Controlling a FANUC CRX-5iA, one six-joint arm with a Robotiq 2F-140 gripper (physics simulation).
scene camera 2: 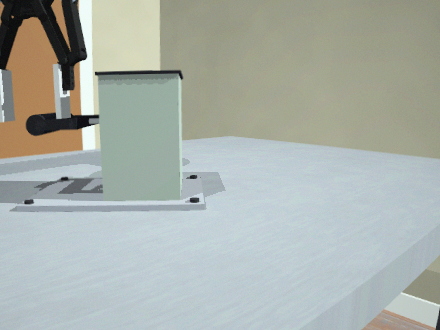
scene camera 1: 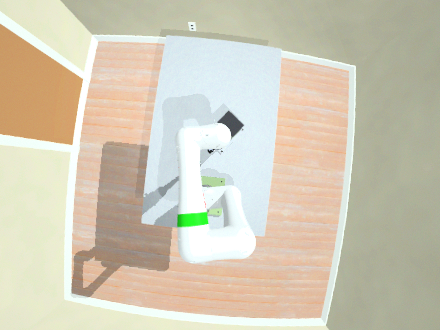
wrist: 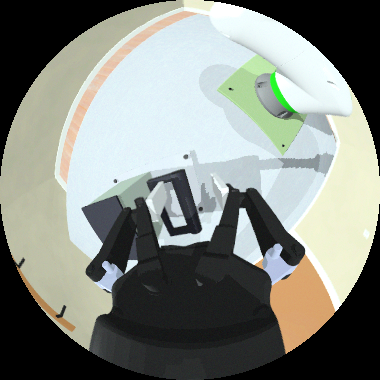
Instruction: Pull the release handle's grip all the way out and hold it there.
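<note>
The release handle's black grip [scene camera 2: 40, 124] [wrist: 192, 206] is a rectangular loop standing out from the side of a pale green housing [scene camera 1: 231, 123] [scene camera 2: 142, 137] [wrist: 145, 184] with a black top. A short light rod shows between grip and housing in the scene camera 2 view. My gripper [scene camera 1: 215, 150] [scene camera 2: 35, 116] [wrist: 187, 185] points down, open, with nothing held. One pale fingertip is on the housing side, its tip at about the height of the grip's top; the other is beyond the grip's outer bar, apart from it. Whether the nearer fingertip touches the grip is unclear.
The housing stands on a bolted base plate [scene camera 2: 150, 206] on the light table [scene camera 1: 250, 90] [scene camera 2: 280, 240] [wrist: 125, 110]. The arm's green mounting plate [scene camera 1: 214, 180] [wrist: 240, 95] lies farther off. The white arm [scene camera 1: 192, 175] [wrist: 305, 65] hides part of the table from above.
</note>
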